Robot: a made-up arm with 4 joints. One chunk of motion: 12 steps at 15 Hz.
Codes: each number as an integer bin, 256 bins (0 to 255) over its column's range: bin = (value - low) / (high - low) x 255, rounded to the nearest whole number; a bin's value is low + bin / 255 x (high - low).
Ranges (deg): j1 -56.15..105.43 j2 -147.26..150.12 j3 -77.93..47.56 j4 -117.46..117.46
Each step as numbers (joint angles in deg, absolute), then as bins.
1 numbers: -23.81 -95.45 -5.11 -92.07
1 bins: 51 44 148 28
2 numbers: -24.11 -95.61 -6.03 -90.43
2 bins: 51 44 146 29
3 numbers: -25.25 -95.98 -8.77 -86.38
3 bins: 49 44 141 34
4 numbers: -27.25 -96.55 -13.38 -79.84
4 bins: 46 43 131 41
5 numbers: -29.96 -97.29 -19.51 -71.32
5 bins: 41 43 119 50
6 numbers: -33.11 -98.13 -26.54 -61.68
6 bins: 36 42 104 61
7 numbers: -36.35 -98.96 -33.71 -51.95
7 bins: 31 41 90 71
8 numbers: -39.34 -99.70 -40.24 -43.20
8 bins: 27 41 77 81
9 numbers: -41.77 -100.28 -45.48 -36.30
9 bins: 23 40 66 88
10 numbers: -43.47 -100.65 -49.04 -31.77
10 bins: 20 40 59 93
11 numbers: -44.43 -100.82 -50.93 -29.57
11 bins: 18 40 55 95
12 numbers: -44.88 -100.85 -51.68 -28.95
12 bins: 18 40 53 96
